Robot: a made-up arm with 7 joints. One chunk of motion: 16 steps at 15 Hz.
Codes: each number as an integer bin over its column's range. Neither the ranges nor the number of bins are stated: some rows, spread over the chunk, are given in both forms.
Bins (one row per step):
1: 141 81 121 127 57 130 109
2: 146 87 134 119 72 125 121
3: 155 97 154 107 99 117 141
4: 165 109 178 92 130 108 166
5: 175 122 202 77 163 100 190
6: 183 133 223 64 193 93 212
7: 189 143 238 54 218 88 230
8: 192 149 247 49 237 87 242
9: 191 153 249 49 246 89 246
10: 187 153 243 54 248 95 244
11: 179 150 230 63 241 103 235
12: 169 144 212 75 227 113 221
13: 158 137 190 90 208 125 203
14: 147 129 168 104 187 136 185
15: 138 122 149 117 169 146 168
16: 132 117 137 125 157 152 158
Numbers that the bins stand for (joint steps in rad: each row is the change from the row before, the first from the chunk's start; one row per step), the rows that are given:
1: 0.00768 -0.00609 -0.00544 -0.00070 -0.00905 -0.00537 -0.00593
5: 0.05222 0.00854 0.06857 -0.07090 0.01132 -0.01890 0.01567
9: 0.07317 0.01960 0.11152 -0.11021 0.02727 -0.02386 0.03060
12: 0.04436 0.01639 0.07771 -0.07371 0.02362 -0.01304 0.02393
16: -0.00411 0.00675 0.00918 -0.00351 0.01017 0.00455 0.00713
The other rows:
2: 0.01423 -0.00395 0.00644 -0.01193 -0.00616 -0.00763 -0.00273
3: 0.02602 -0.00038 0.02471 -0.02878 -0.00098 -0.01124 0.00260
4: 0.03912 0.00390 0.04664 -0.04984 0.00498 -0.01529 0.00927
6: 0.06269 0.01246 0.08776 -0.08915 0.01709 -0.02206 0.02153
7: 0.07055 0.01603 0.10147 -0.10319 0.02189 -0.02431 0.02633
8: 0.07448 0.01817 0.10969 -0.11021 0.02554 -0.02476 0.02953
10: 0.06793 0.01960 0.10604 -0.10319 0.02765 -0.02116 0.03007
11: 0.05745 0.01853 0.09416 -0.09055 0.02631 -0.01755 0.02767
13: 0.02995 0.01389 0.05761 -0.05265 0.01997 -0.00763 0.01913
14: 0.01554 0.01104 0.03751 -0.03299 0.01593 -0.00267 0.01433
15: 0.00375 0.00854 0.02015 -0.01474 0.01247 0.00184 0.00980

